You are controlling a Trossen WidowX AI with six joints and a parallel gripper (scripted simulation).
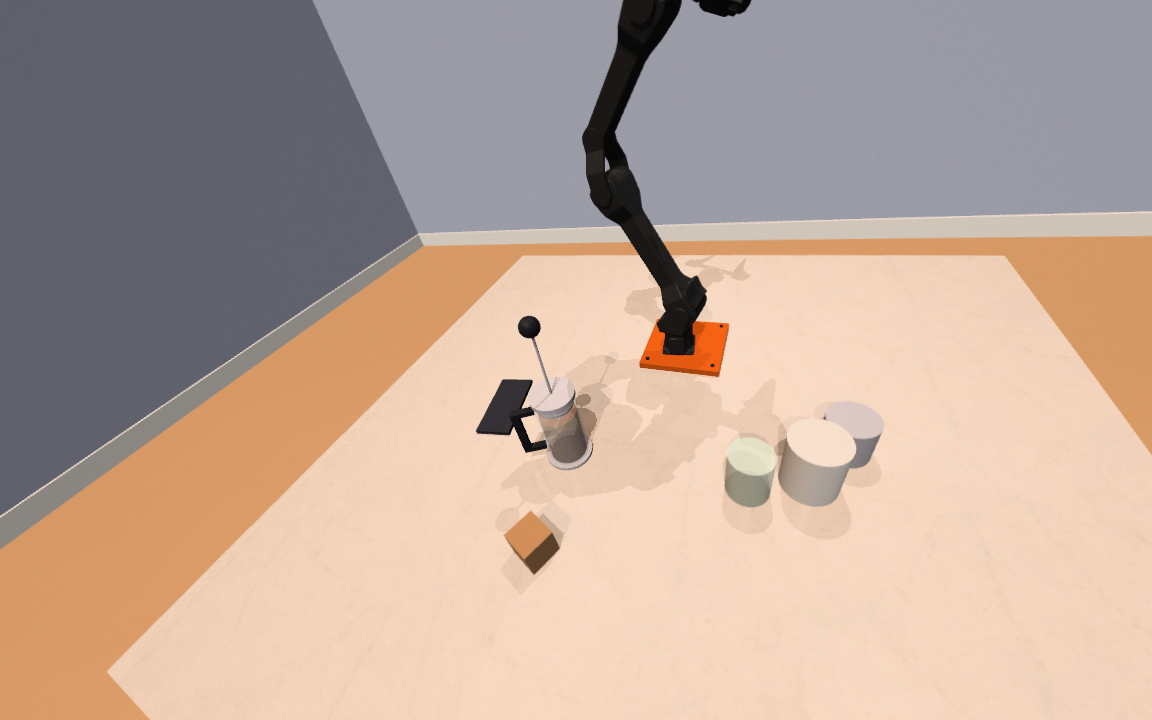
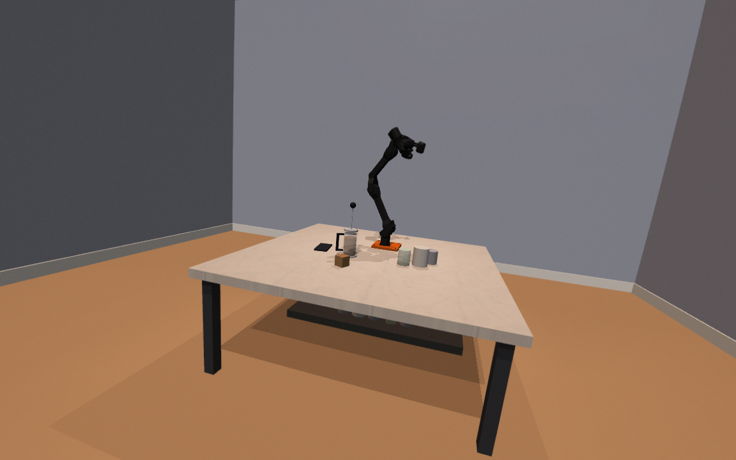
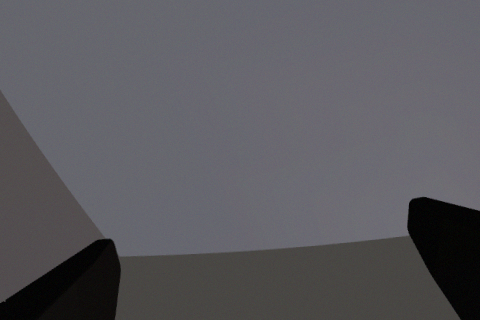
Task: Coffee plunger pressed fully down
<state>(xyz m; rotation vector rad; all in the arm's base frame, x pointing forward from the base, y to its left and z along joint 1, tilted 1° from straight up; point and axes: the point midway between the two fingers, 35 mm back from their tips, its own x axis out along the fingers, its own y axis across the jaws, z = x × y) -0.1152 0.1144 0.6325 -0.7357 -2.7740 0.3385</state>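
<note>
Now: gripper tip 520 mm above the glass coffee press, 430 mm short of it and 320 mm to the left of it. Also, from my gripper tip: black flat pad (650 mm below, 470 mm to the right, 330 mm ahead); then brown cube (630 mm below, 610 mm ahead, 300 mm to the right).
</note>
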